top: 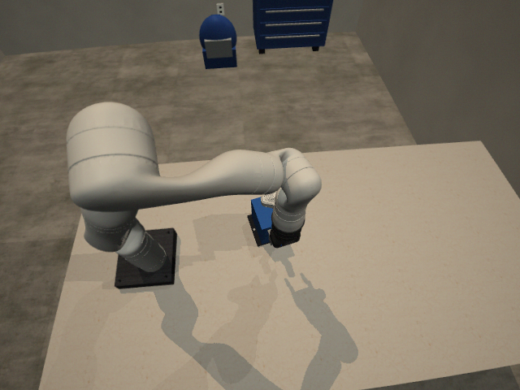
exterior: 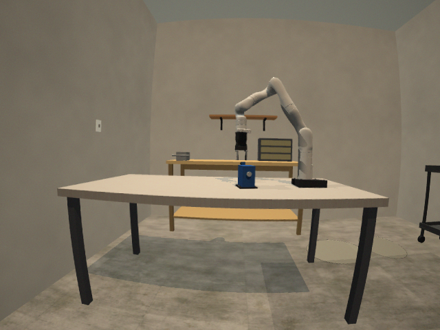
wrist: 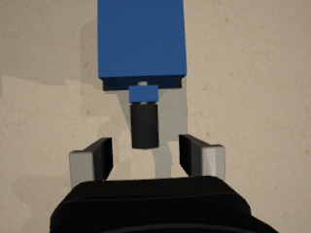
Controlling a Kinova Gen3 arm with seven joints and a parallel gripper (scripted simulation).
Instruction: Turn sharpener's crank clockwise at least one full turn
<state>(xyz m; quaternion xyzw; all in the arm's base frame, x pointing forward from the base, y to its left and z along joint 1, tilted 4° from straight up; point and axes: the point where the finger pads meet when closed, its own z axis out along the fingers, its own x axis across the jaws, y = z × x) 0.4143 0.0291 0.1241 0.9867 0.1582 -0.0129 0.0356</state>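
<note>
Right now my hand is 1 cm past the black handle, 2 cm to the right of it and 4 cm above it.
</note>
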